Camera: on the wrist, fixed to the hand. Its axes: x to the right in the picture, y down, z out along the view.
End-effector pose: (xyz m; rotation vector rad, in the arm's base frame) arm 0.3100 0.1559 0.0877 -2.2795 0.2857 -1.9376
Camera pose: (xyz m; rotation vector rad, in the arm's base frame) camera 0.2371 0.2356 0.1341 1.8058 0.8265 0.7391
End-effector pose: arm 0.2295 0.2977 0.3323 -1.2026 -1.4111 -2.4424
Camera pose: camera 0.1362 0.2887 0.2613 0.3414 1.0108 1.2780
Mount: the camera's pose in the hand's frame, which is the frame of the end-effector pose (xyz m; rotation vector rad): 0.0149 -0.0839 -0.0810 -0.3869 -0.5018 -1.4819
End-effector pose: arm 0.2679 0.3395 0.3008 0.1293 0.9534 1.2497
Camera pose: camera 0.2759 0.2893 0.1948 -0.4853 0.1615 -0.0346
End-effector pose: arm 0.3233 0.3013 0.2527 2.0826 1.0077 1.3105
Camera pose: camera 0.2264 0.3656 0.2355 0.7775 1.3887 0.1467
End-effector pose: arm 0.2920 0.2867 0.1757 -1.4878 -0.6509 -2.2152
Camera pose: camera 0.1792 0.3075 0.1497 1.0140 1.0022 1.4275
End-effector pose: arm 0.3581 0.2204 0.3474 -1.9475 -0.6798 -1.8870
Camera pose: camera 0.2441 0.2463 0.3599 1.2011 1.3202 1.1199
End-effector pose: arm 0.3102 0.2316 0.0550 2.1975 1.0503 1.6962
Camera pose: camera 0.2034 0.2804 0.0495 0.8875 1.4009 0.5286
